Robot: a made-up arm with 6 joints.
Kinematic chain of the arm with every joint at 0, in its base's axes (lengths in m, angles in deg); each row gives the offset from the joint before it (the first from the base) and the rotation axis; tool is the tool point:
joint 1: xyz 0 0 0.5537 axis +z
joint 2: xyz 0.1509 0 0 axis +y
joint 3: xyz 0 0 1.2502 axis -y
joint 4: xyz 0 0 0.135 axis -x
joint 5: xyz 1.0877 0 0 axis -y
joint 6: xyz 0.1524 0 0 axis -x
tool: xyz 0 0 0
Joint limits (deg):
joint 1: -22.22..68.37
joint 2: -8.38..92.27
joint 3: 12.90..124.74
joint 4: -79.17..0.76
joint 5: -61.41..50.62
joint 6: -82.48..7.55
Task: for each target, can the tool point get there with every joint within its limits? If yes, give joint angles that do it. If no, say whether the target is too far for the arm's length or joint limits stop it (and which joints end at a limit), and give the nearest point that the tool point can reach.
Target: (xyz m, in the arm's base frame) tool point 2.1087 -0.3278 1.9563
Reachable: yes | joints -9.92 42.77 61.46 -45.95 -21.62 -9.23
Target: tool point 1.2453 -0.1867 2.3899
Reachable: yes | joints -8.90 0.74 24.39 -12.81 -14.11 -7.92
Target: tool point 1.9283 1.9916 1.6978
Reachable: no: too far | nearest point 1.6979 1.7536 1.5532 | short by 0.361 m
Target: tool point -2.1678 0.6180 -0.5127
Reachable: no: joint limits stop it (at a limit: joint 1, joint 2, joint 3, joint 5) | nearest point 0.5179 1.5819 -0.6277 | short by 2.856 m
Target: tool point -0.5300 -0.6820 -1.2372
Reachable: no: joint limits stop it (at a limit: joint 1, joint 2, joint 3, joint 4, joint 5) | nearest point 1.4948 -0.6125 -0.6363 | short by 2.113 m
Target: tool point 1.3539 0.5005 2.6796
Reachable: yes | joints 20.10 35.19 92.59 -12.11 -8.53 -24.10
